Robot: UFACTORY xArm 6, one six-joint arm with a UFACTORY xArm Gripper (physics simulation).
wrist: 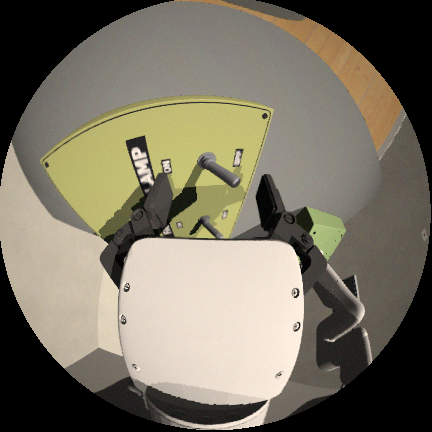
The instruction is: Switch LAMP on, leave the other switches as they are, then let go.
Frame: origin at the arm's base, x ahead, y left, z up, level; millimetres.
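Where they show: gripper, fingertip midpoint: (pixel 213 182).
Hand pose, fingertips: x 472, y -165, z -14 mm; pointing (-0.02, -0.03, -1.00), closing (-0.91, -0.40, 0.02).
Note:
Things, the pixels of their centre, and the offset from my fingertips. "pt": a spot on its surface instead. Level surfaces: height alone.
- LAMP label at the middle of its body: (pixel 143 171) dy +25, dx +72, dz -18 mm
- grey LAMP lever at a spot on its surface: (pixel 220 170) pt dy -6, dx -5, dz -14 mm
- second lever at a spot on its surface: (pixel 212 228) pt dy +106, dx -44, dz -18 mm
- grey surface at its surface level: dz -125 mm
The yellow-green panel (pixel 95 175) carries the LAMP label (pixel 138 159), partly covered by a finger. The grey LAMP lever (pixel 220 170) leans to the right, toward its OFF label (pixel 238 158) and away from its ON label (pixel 166 166). My gripper (pixel 213 182) is open and empty, with one dark finger on each side of the view. The LAMP lever's tip shows between the fingertips in the picture; its distance from them in depth is unclear. A second lever (pixel 212 228) leans right, partly hidden by the white gripper body. The other switches are hidden.
A green box (pixel 326 231) stands behind the right finger. The panel rests on a grey surface (pixel 320 115). Wooden flooring (pixel 357 75) shows at the upper right. Grey and white arm parts (pixel 345 295) show at the lower right.

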